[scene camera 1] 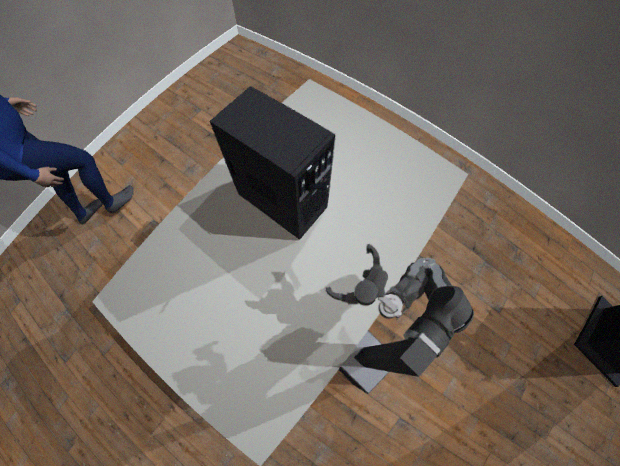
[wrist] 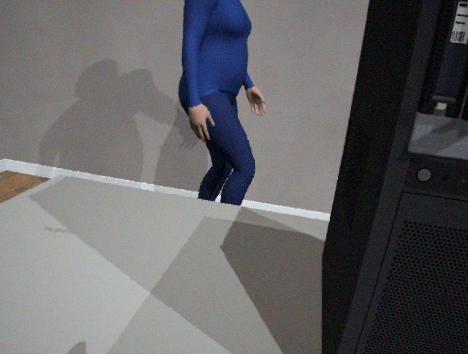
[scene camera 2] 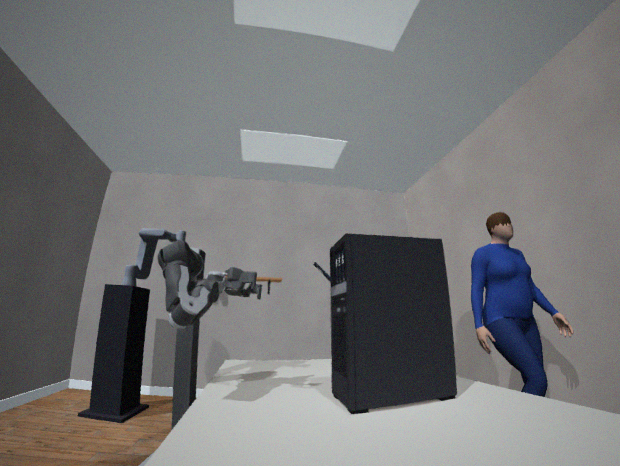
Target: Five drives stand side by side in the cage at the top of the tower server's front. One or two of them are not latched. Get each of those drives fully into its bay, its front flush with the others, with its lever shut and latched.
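The black tower server (scene camera 1: 270, 135) (scene camera 2: 400, 315) (wrist: 350, 150) stands upright on the pale table. The drive cage (scene camera 1: 316, 170) (scene camera 2: 338, 268) is at the top of its front. A dark lever (scene camera 2: 322, 270) sticks out from the cage front, slanting up and outward; I cannot tell which drive it belongs to. In the wrist view part of one drive (wrist: 449, 70) with a white label shows at the right edge; the other bays are outside that view. My gripper (scene camera 1: 349, 268) (scene camera 2: 269, 285) is open and empty, apart from the server, in front of it. The fingers do not show in the wrist view.
A person in blue (scene camera 1: 37, 155) (scene camera 2: 506, 285) (wrist: 217, 65) stands beyond the table (scene camera 1: 400, 165) (scene camera 2: 476, 430) (wrist: 75, 280), on the server's far side. A smaller grey arm (scene camera 2: 145, 250) stands on a black pedestal (scene camera 2: 117, 345) behind my arm. Walls surround the area.
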